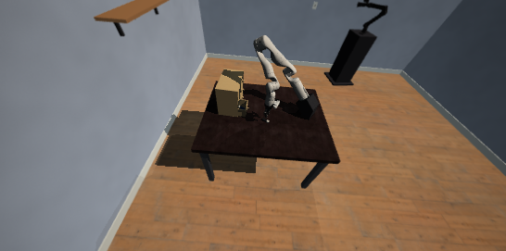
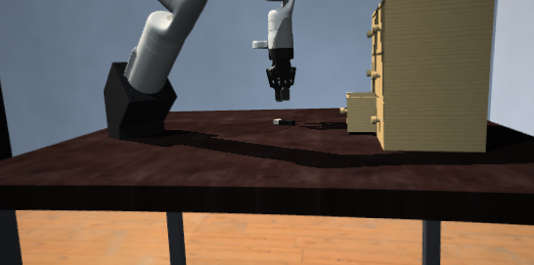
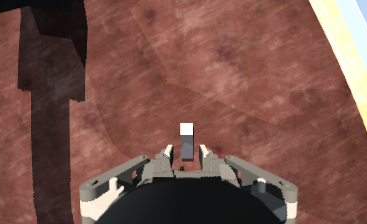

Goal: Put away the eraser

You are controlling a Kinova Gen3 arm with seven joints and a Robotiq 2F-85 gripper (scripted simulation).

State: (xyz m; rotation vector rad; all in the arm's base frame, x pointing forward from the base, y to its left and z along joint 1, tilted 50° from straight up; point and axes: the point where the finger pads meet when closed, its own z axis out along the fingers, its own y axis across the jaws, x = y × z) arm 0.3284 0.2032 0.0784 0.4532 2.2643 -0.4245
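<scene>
Now: the white eraser 8 cm below my hand. Round my hand: blue eraser (22 cm ahead, 17 cm to the right, 7 cm below).
</scene>
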